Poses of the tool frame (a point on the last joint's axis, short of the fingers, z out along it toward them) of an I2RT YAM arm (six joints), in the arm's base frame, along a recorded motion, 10 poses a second.
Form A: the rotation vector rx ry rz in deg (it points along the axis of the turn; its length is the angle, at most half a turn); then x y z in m.
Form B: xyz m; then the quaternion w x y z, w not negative. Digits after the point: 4 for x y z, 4 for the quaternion.
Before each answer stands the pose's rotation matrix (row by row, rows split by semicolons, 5 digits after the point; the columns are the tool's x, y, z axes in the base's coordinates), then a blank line. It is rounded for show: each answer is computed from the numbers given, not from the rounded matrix.
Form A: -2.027, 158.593, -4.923, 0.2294, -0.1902, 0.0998
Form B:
-0.93126 -0.01338 0.36410; -0.03594 0.99783 -0.05525; -0.36257 -0.06454 -0.92972

0.2294, -0.1902, 0.0998, 0.1850, -0.0126, 0.9822, -0.0305
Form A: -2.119, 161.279, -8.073, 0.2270, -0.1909, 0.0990
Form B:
-0.94796 -0.00966 0.31824; -0.04140 0.99480 -0.09310; -0.31569 -0.10143 -0.94343

0.2270, -0.1909, 0.0990, 0.1608, -0.0130, 0.9857, -0.0493
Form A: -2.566, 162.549, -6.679, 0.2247, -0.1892, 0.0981
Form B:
-0.95431 -0.01860 0.29825; -0.04300 0.99622 -0.07548; -0.29572 -0.08485 -0.95150

0.2247, -0.1892, 0.0981, 0.1503, -0.0156, 0.9877, -0.0406
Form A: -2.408, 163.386, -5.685, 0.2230, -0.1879, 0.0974
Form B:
-0.95841 -0.01895 0.28477; -0.03870 0.99721 -0.06388; -0.28277 -0.07224 -0.95646

0.2230, -0.1879, 0.0974, 0.1435, -0.0146, 0.9889, -0.0344
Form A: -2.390, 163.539, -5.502, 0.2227, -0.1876, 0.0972
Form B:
-0.95914 -0.01913 0.28229; -0.03806 0.99737 -0.06173; -0.28037 -0.06995 -0.95734

0.2227, -0.1876, 0.0972, 0.1422, -0.0145, 0.9892, -0.0333
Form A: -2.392, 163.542, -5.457, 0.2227, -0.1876, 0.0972
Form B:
-0.95914 -0.01924 0.28226; -0.03801 0.99740 -0.06118; -0.28035 -0.06941 -0.95738

0.2227, -0.1876, 0.0972, 0.1422, -0.0145, 0.9892, -0.0330
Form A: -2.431, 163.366, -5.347, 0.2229, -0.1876, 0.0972
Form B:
-0.95825 -0.01980 0.28526; -0.03841 0.99747 -0.05979; -0.28335 -0.06826 -0.95658

0.2229, -0.1876, 0.0972, 0.1437, -0.0147, 0.9890, -0.0324
